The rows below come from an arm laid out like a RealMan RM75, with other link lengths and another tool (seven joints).
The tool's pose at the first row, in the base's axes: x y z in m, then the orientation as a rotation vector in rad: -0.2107, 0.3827, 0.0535, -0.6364, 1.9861, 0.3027
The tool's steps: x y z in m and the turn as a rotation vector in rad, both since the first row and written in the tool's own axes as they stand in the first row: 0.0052, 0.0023, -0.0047, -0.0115, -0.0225, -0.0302; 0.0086, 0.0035, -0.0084, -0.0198, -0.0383, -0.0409; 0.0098, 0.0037, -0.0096, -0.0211, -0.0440, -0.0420; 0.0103, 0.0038, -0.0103, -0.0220, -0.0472, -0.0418; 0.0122, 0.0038, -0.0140, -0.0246, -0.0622, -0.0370; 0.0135, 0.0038, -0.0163, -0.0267, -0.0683, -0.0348
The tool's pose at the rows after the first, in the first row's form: -0.2174, 0.3808, 0.0511, -0.6670, 1.9528, 0.3019; -0.2221, 0.3791, 0.0498, -0.6782, 1.9332, 0.3078; -0.2236, 0.3783, 0.0493, -0.6785, 1.9273, 0.3099; -0.2243, 0.3779, 0.0492, -0.6780, 1.9243, 0.3118; -0.2278, 0.3756, 0.0493, -0.6709, 1.9117, 0.3211; -0.2300, 0.3742, 0.0493, -0.6684, 1.9066, 0.3261
